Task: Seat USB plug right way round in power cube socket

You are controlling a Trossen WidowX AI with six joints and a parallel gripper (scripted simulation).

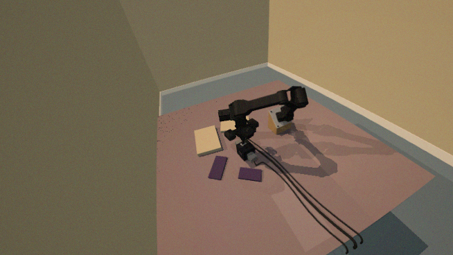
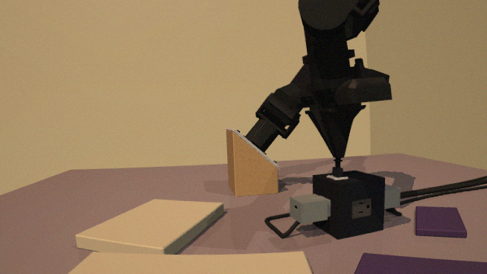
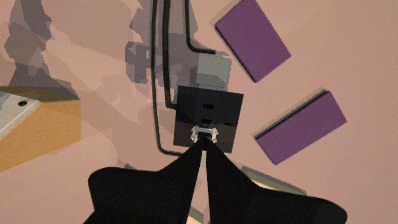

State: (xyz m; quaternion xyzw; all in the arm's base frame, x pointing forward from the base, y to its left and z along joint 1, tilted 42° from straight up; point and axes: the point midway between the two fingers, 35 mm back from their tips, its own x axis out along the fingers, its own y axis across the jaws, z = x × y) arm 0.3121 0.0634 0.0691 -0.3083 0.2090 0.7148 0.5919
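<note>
My gripper tip is now 20 mm above the small USB plug. Also, from my gripper tip: pale USB socket: 30 mm below.
</note>
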